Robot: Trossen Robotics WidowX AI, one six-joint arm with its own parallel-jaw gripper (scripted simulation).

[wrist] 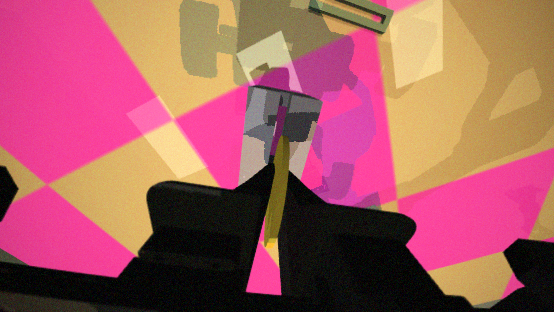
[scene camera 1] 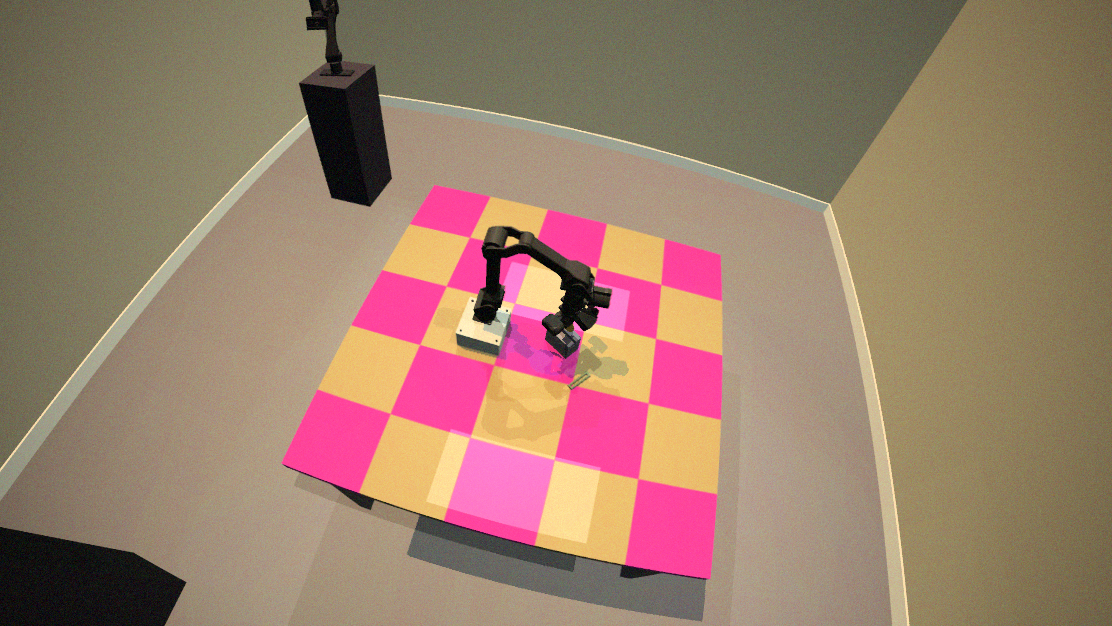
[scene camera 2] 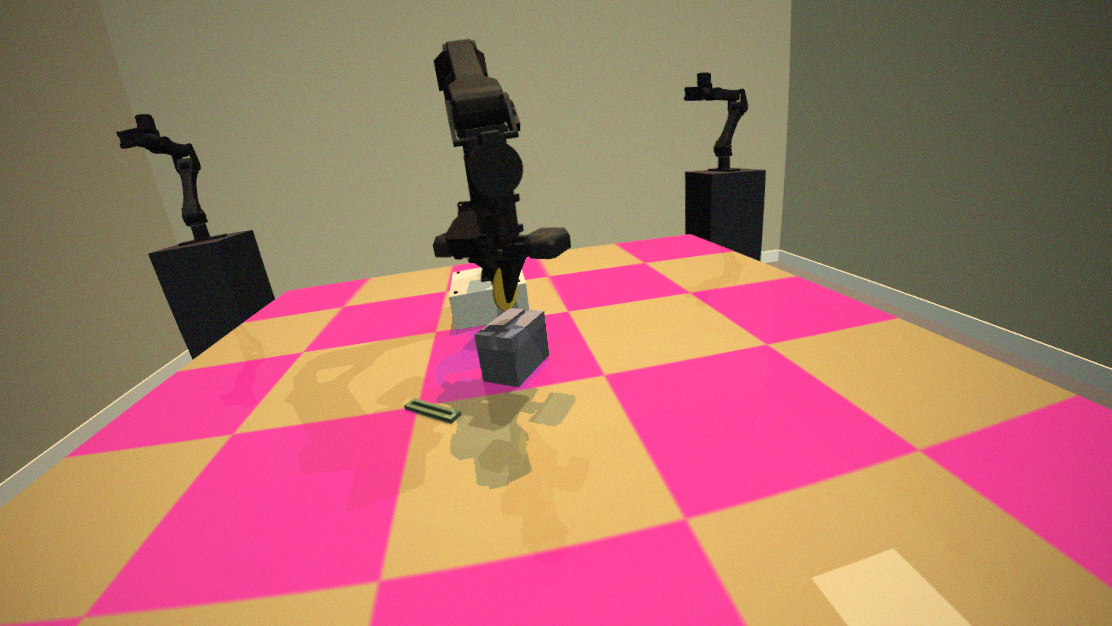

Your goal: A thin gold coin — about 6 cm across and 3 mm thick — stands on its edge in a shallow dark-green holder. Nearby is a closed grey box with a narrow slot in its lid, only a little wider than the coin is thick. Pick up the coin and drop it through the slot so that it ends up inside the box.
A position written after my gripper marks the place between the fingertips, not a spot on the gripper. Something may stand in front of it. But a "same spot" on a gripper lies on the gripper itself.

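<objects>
I can see my gripper from the wrist, in the wrist view, and it appears in scene camera 1 [565, 327] as well. Scene camera 2 shows my gripper too, and on my gripper [scene camera 2: 510, 259] that is the same spot as [wrist: 182, 207].
</objects>
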